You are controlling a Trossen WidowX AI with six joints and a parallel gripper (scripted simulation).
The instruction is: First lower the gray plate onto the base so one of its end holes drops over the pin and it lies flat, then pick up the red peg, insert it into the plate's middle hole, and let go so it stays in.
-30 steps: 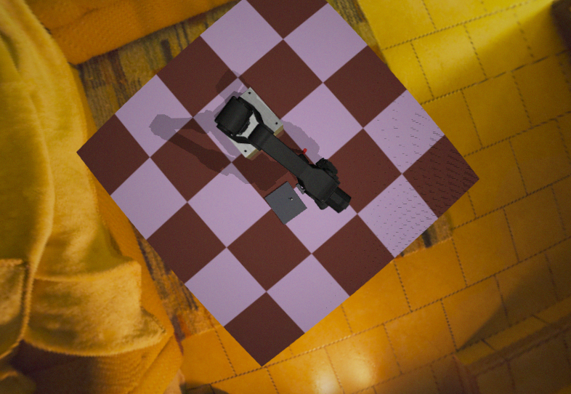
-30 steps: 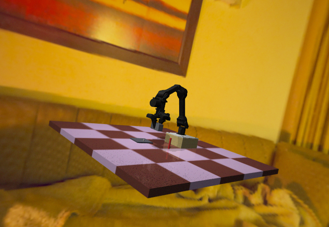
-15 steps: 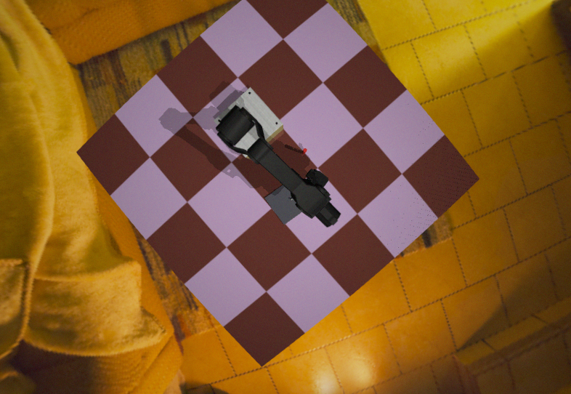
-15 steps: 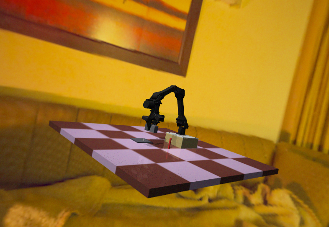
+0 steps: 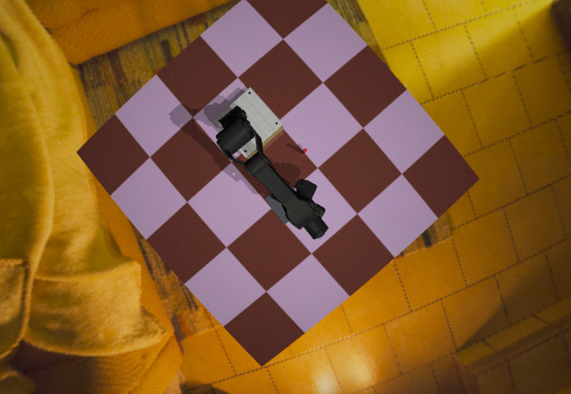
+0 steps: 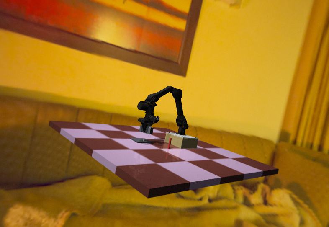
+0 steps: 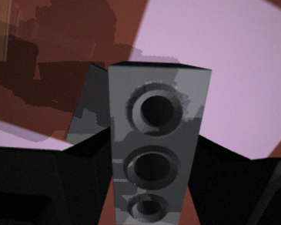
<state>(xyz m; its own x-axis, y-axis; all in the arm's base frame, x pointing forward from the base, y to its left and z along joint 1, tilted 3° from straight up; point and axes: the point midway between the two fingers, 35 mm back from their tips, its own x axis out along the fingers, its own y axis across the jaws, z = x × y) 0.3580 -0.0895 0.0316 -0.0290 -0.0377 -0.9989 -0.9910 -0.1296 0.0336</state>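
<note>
My gripper tip is 8 cm above the dark base, 3 cm to the left of it and 2 cm past it. From my gripper tip the other things lie so: red peg 17 cm to the left, 10 cm behind, 5 cm below; then gray plate 3 cm above.
</note>
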